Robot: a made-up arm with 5 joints.
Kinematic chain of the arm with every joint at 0, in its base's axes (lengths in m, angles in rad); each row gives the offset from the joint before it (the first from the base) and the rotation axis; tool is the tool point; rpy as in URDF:
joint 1: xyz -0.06 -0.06 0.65 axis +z
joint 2: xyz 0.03 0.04 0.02 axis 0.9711 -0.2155 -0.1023
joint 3: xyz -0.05 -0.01 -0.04 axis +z
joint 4: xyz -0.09 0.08 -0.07 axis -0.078 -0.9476 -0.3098
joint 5: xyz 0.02 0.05 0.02 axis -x
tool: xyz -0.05 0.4 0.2 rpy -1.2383 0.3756 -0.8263
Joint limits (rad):
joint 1: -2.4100..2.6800
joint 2: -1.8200..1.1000
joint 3: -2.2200..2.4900
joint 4: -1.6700..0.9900
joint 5: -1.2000..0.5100
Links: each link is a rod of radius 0.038 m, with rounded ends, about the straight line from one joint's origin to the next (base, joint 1, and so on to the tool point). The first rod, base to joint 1, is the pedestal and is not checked.
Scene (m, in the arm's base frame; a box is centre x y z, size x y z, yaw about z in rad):
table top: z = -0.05
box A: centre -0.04 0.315 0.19 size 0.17 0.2 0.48 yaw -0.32
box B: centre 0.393 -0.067 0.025 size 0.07 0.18 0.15 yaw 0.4
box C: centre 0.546 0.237 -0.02 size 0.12 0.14 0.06 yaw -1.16
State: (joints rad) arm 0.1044 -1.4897 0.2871 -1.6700 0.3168
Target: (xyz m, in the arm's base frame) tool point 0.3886 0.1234 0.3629
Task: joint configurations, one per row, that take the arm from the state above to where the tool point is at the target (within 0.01 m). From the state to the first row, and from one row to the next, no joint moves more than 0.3 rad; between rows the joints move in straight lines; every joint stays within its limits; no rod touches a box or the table.
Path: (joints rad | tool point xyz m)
1: 0.0023 -1.5423 0.2035 -1.6700 0.0286 | -0.3095 0.1316 0.2393
2: -0.0998 -1.5949 0.1200 -1.6700 -0.2596 | -0.1431 0.0712 0.1973
3: -0.2020 -1.6475 0.0364 -1.6700 -0.5478 | 0.0025 -0.0291 0.2172
4: -0.3041 -1.7001 -0.0471 -1.6700 -0.8360 | 0.1066 -0.1459 0.2956
5: -0.4062 -1.7527 -0.1307 -1.6700 -1.1242 | 0.1589 -0.2526 0.4207
6: -0.4627 -1.4824 -0.2892 -1.5971 -0.8578 | 0.2251 -0.1496 0.3771
7: -0.5192 -1.2121 -0.4477 -1.5242 -0.5914 | 0.2998 -0.0532 0.3885
8: -0.5757 -0.9418 -0.6063 -1.4513 -0.3251 | 0.3708 0.0191 0.4394
9: -0.6321 -0.6715 -0.7648 -1.3784 -0.0587 | 0.4316 0.0599 0.5112
10: -0.7887 -0.7341 -0.6992 -1.4130 0.1508 | 0.4176 0.0880 0.4294
11: -0.9453 -0.7967 -0.6336 -1.4475 0.3603 | 0.3886 0.1234 0.3629

